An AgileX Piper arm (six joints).
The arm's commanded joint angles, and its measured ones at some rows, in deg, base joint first. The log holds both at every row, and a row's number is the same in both.
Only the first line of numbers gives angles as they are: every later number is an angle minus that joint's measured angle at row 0.
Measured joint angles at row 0:
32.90 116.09 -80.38 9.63 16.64 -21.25
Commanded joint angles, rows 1 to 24:
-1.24 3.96 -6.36 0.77 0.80 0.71
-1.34 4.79 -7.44 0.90 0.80 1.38
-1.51 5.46 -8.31 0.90 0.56 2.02
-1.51 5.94 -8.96 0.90 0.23 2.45
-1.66 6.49 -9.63 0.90 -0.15 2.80
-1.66 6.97 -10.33 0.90 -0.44 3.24
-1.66 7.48 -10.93 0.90 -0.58 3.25
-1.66 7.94 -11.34 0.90 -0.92 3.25
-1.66 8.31 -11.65 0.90 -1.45 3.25
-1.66 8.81 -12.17 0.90 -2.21 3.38
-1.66 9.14 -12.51 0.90 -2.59 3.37
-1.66 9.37 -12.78 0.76 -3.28 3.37
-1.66 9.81 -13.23 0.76 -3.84 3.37
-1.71 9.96 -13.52 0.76 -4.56 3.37
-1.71 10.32 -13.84 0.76 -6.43 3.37
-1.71 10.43 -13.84 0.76 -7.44 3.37
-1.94 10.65 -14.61 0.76 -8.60 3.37
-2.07 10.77 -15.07 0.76 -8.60 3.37
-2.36 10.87 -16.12 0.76 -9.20 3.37
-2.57 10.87 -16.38 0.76 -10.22 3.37
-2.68 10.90 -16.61 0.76 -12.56 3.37
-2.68 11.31 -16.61 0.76 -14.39 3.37
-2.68 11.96 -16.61 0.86 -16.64 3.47
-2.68 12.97 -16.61 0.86 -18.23 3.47
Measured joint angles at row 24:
-2.44 11.11 -16.15 0.80 -11.93 3.04
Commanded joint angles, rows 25 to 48:
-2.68 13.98 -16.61 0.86 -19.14 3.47
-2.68 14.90 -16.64 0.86 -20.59 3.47
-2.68 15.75 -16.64 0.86 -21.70 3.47
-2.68 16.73 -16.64 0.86 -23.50 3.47
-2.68 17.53 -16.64 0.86 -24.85 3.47
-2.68 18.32 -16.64 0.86 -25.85 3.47
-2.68 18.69 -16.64 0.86 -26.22 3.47
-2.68 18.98 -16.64 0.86 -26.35 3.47
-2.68 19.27 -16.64 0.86 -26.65 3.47
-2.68 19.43 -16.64 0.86 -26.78 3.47
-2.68 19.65 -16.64 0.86 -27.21 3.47
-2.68 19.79 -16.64 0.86 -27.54 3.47
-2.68 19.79 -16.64 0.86 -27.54 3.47
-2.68 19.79 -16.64 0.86 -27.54 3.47
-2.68 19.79 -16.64 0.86 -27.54 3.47
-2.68 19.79 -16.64 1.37 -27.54 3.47
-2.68 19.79 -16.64 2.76 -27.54 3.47
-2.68 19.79 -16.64 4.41 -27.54 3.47
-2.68 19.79 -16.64 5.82 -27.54 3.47
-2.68 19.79 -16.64 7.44 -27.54 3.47
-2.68 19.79 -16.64 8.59 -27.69 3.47
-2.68 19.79 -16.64 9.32 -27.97 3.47
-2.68 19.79 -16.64 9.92 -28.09 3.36
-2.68 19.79 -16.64 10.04 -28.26 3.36
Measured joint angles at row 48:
-2.44 19.89 -16.27 7.32 -26.37 3.25
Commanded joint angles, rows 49 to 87:
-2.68 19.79 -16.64 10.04 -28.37 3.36
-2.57 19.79 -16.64 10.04 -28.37 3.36
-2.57 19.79 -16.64 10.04 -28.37 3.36
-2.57 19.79 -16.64 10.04 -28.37 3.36
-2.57 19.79 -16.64 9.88 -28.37 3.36
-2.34 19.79 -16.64 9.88 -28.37 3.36
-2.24 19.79 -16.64 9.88 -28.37 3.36
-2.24 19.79 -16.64 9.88 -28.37 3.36
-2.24 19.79 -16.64 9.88 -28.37 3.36
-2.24 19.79 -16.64 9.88 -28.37 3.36
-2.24 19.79 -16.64 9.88 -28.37 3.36
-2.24 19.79 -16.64 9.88 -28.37 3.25
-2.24 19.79 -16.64 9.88 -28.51 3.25
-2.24 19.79 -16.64 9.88 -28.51 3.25
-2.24 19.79 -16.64 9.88 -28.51 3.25
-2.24 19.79 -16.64 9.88 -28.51 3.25
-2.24 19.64 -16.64 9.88 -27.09 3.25
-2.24 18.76 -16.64 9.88 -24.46 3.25
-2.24 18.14 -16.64 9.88 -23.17 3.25
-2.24 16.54 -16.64 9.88 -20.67 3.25
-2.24 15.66 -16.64 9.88 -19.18 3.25
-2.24 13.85 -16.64 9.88 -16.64 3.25
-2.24 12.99 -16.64 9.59 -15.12 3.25
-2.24 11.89 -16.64 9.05 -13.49 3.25
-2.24 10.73 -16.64 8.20 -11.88 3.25
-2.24 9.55 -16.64 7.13 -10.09 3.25
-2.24 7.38 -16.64 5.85 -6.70 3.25
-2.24 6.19 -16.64 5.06 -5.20 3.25
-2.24 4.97 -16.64 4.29 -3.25 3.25
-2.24 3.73 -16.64 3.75 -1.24 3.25
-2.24 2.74 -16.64 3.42 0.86 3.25
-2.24 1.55 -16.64 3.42 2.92 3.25
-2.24 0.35 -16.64 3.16 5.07 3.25
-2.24 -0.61 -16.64 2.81 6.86 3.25
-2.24 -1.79 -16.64 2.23 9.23 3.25
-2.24 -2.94 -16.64 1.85 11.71 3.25
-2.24 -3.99 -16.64 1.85 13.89 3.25
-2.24 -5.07 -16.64 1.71 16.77 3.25
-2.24 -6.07 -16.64 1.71 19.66 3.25
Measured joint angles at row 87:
-2.34 -1.88 -16.27 2.87 9.77 3.37
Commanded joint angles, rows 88 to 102:
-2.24 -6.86 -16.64 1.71 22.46 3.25
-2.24 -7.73 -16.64 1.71 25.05 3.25
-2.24 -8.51 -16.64 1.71 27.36 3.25
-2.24 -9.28 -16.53 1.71 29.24 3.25
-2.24 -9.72 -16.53 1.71 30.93 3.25
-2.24 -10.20 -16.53 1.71 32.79 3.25
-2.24 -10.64 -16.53 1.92 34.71 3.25
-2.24 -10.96 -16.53 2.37 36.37 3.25
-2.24 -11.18 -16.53 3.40 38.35 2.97
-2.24 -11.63 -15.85 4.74 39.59 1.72
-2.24 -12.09 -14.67 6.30 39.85 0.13
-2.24 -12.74 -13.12 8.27 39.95 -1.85
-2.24 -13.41 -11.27 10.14 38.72 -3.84
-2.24 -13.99 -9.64 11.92 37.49 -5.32
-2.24 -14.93 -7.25 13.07 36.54 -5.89
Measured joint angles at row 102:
-2.34 -12.15 -13.55 7.17 38.53 -0.61
